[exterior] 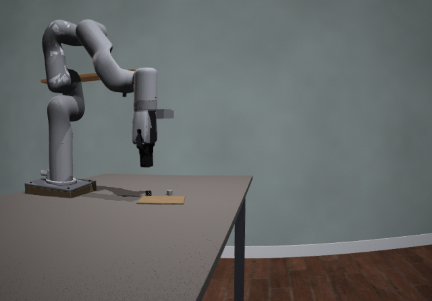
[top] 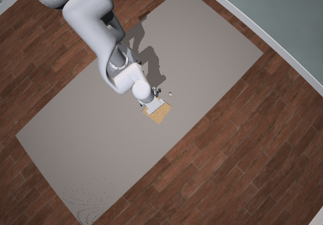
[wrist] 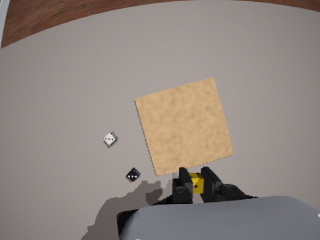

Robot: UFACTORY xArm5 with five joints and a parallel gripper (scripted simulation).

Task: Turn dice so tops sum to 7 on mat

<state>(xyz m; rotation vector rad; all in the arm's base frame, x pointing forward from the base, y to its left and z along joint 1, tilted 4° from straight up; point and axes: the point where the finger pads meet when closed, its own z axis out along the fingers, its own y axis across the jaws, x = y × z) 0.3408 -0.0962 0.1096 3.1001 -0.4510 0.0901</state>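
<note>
My gripper is now 5 cm short of the tan mat, 2 cm to the left of it and 12 cm above it. Round my hand: white die: 6 cm ahead, 11 cm to the left, 12 cm below; then black die: 1 cm behind, 9 cm to the left, 12 cm below; then yellow die: 1 cm below.
</note>
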